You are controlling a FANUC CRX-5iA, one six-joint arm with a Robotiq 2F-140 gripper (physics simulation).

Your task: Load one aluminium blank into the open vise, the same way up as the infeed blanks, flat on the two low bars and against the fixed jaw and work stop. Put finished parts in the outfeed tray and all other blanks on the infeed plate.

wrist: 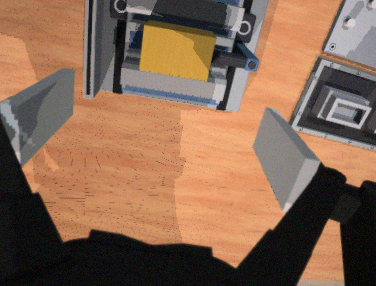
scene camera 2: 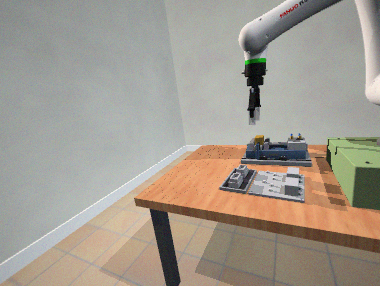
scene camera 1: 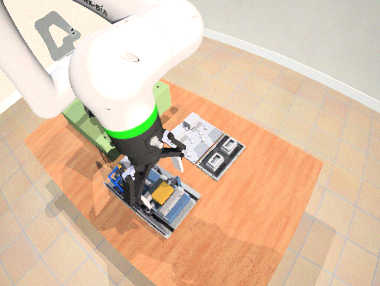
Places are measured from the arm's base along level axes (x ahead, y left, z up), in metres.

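Where they show: gripper, fingertip midpoint: (wrist: 168,110) (scene camera 2: 254,122) (scene camera 1: 163,186).
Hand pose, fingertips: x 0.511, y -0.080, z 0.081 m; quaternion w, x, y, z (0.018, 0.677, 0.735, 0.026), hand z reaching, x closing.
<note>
Each offset is from my fingertips to the top centre of the thing. "pt": to the spot under its first point. Level surfaces: height alone.
A yellow-topped block {0.074 m down, 0.020 m back, 0.002 m right} (scene camera 1: 162,193) (scene camera 2: 259,139) (wrist: 175,52) sits in the vise {0.091 m down, 0.088 m back, 0.013 m right} (scene camera 1: 179,209) (scene camera 2: 280,154) (wrist: 135,84), beside the dark rod of the work stop {0.094 m down, 0.024 m back, 0.046 m left} (wrist: 234,60). Its seating on the low bars is hidden. My gripper (scene camera 1: 162,182) (scene camera 2: 254,117) (wrist: 168,110) is wide open and empty, high above the vise end; both finger pads are apart from the block. Grey blanks {0.146 m down, 0.188 m back, 0.220 m left} (scene camera 2: 293,172) {0.146 m down, 0.191 m back, 0.311 m left} (scene camera 2: 292,187) stand on the infeed plate {0.182 m down, 0.141 m back, 0.266 m left} (scene camera 1: 206,145) (scene camera 2: 265,187). Two pocketed finished parts {pt 0.155 m down, 0.004 m back, 0.342 m left} (scene camera 2: 234,180) {pt 0.153 m down, 0.007 m back, 0.251 m left} (scene camera 2: 242,170) sit in the dark outfeed tray {pt 0.178 m down, 0.049 m ahead, 0.187 m left} (scene camera 1: 217,177) (wrist: 318,123).
The outfeed tray adjoins the infeed plate, to one side of the vise. The green robot base (scene camera 1: 162,97) (scene camera 2: 370,185) stands on the wooden table {0.190 m down} (scene camera 1: 270,170) (scene camera 2: 175,187). A blue bent piece {pt 0.129 m down, 0.210 m back, 0.072 m right} (scene camera 1: 114,175) rises at the vise's far end in scene camera 1.
</note>
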